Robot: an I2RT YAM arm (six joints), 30 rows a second.
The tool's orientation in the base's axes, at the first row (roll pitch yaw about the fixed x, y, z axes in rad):
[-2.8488 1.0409 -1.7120]
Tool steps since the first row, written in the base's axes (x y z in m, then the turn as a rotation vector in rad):
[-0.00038 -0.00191 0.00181 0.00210 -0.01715 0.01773]
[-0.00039 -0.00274 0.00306 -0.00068 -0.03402 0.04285]
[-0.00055 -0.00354 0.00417 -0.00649 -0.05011 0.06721]
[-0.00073 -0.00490 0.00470 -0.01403 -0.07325 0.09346]
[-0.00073 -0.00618 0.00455 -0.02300 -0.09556 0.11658]
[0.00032 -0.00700 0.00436 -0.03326 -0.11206 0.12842]
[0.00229 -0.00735 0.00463 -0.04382 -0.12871 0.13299]
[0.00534 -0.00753 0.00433 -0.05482 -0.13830 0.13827]
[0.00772 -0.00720 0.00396 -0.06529 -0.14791 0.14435]
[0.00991 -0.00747 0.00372 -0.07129 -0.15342 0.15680]
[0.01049 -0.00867 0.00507 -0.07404 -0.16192 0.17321]
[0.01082 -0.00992 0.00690 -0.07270 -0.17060 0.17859]
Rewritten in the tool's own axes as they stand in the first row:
[-0.00058 -0.00065 -0.00251 -0.00687 -0.01104 -0.02107]
[-0.00124 -0.00114 -0.00377 -0.01990 -0.01860 -0.04745]
[-0.00179 -0.00146 -0.00499 -0.03246 -0.02299 -0.07408]
[-0.00155 -0.00189 -0.00638 -0.04299 -0.02876 -0.10781]
[-0.00078 -0.00235 -0.00730 -0.05114 -0.03245 -0.13994]
[-0.00028 -0.00360 -0.00742 -0.05237 -0.03110 -0.16262]
[-0.00048 -0.00557 -0.00703 -0.04723 -0.02848 -0.18202]
[-0.00035 -0.00838 -0.00580 -0.04620 -0.02286 -0.19645]
[-0.00036 -0.01037 -0.00441 -0.04589 -0.01786 -0.21107]
[-0.00018 -0.01244 -0.00362 -0.05345 -0.01630 -0.22379]
[-0.00078 -0.01362 -0.00498 -0.06316 -0.01942 -0.23945]
[-0.00176 -0.01467 -0.00670 -0.06356 -0.02474 -0.24826]

